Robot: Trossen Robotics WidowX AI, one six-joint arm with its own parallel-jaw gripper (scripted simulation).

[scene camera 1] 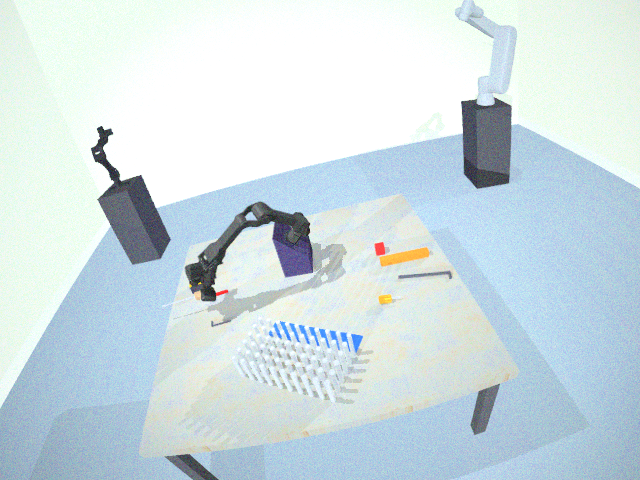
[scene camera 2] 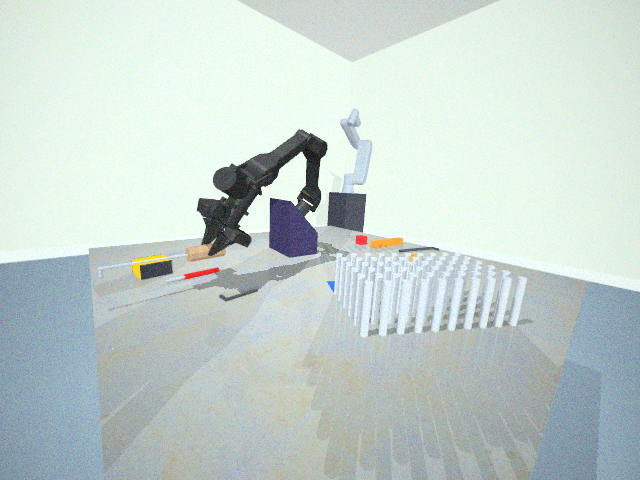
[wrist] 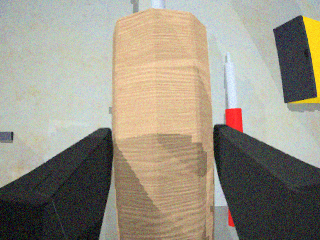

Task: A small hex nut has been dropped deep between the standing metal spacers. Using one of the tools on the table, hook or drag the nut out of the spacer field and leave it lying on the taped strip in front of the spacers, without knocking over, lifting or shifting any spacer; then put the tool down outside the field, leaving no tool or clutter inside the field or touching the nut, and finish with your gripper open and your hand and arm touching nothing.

Labels:
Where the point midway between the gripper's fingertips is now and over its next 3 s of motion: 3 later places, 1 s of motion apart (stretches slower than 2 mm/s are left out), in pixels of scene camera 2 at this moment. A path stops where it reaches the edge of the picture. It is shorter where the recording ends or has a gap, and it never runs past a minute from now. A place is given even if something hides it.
My gripper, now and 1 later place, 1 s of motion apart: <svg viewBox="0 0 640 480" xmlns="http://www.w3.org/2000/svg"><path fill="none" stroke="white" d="M205 251L207 269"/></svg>

